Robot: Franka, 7 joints.
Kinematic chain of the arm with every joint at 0, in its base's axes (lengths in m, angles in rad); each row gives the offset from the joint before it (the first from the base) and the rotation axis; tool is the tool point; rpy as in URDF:
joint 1: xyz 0 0 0.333 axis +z
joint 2: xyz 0 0 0 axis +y
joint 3: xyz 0 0 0.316 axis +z
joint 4: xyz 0.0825 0 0 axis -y
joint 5: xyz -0.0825 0 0.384 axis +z
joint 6: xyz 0 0 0 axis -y
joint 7: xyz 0.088 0 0 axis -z
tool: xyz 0 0 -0.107 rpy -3.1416 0 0
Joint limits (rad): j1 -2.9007..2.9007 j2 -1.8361..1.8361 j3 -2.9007..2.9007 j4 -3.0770..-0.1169 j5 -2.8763..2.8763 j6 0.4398..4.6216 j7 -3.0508..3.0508
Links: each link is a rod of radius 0.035 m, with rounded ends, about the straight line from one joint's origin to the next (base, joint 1, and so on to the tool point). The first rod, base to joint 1, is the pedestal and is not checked.
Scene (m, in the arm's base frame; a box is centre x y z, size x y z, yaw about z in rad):
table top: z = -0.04
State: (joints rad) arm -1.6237 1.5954 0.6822 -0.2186 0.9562 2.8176 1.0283
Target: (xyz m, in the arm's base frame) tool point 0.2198 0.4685 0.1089
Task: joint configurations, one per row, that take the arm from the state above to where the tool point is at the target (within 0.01 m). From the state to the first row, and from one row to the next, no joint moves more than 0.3 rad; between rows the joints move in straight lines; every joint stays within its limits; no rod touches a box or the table.
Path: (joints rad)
1: -1.3637 1.6411 0.9363 -0.4366 0.7802 2.6751 0.8411
2: -1.1036 1.6868 1.1903 -0.6546 0.6042 2.5326 0.6539
3: -0.8436 1.7325 1.4444 -0.8726 0.4283 2.3901 0.4667
4: -0.5835 1.7782 1.6984 -1.0906 0.2523 2.2476 0.2795
5: -0.5344 1.7927 1.5683 -1.3616 0.4247 2.2890 0.4667
6: -0.4852 1.8072 1.4382 -1.6326 0.5972 2.3303 0.6539
7: -0.4361 1.8216 1.3081 -1.9036 0.7696 2.3716 0.8411
8: -0.3869 1.8361 1.1780 -2.1746 0.9421 2.4130 1.0283

